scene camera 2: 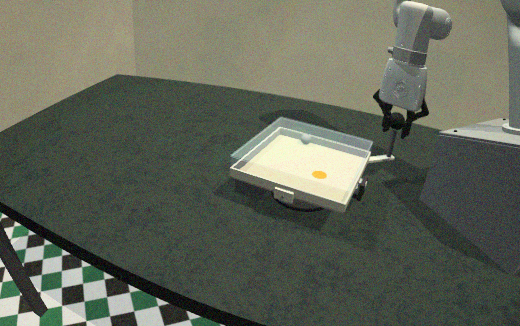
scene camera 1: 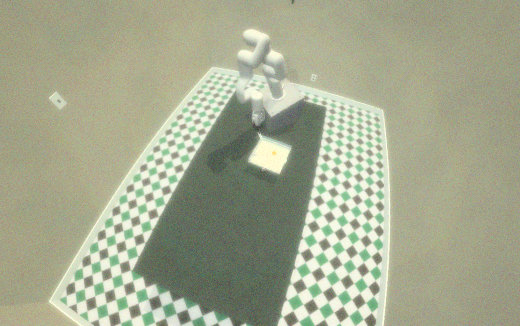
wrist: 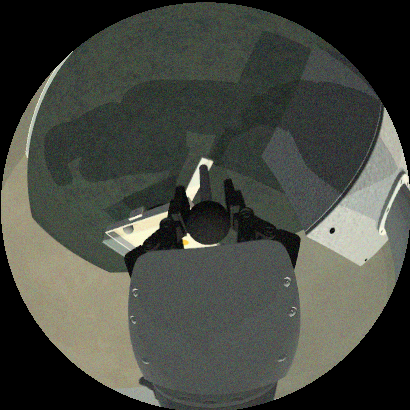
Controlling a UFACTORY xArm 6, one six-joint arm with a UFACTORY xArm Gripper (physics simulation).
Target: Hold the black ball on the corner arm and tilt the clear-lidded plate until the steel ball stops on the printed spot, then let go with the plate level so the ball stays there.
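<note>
My gripper [scene camera 2: 397, 125] [wrist: 205, 192] is shut on the black ball [scene camera 2: 396, 120] [wrist: 208, 223], which tops a dark post on the white corner arm [scene camera 2: 381, 159] [wrist: 199, 176]. The clear-lidded plate [scene camera 2: 287, 186] [scene camera 1: 281, 159] is cream inside and sits a little tilted on its mount. The steel ball [scene camera 2: 306, 138] [wrist: 128, 229] is near the plate's far wall in scene camera 2, away from the orange printed spot [scene camera 2: 319, 175] [scene camera 1: 274, 153] [wrist: 185, 242]. My fingers hide part of the plate in the wrist view.
The dark green table [scene camera 2: 150, 240] [scene camera 1: 220, 220] lies under the plate. The robot's grey base block [scene camera 2: 475, 195] [scene camera 1: 285, 111] stands close to the corner arm, on the right in scene camera 2. A small bracket [scene camera 2: 284, 194] sits on the plate's near side.
</note>
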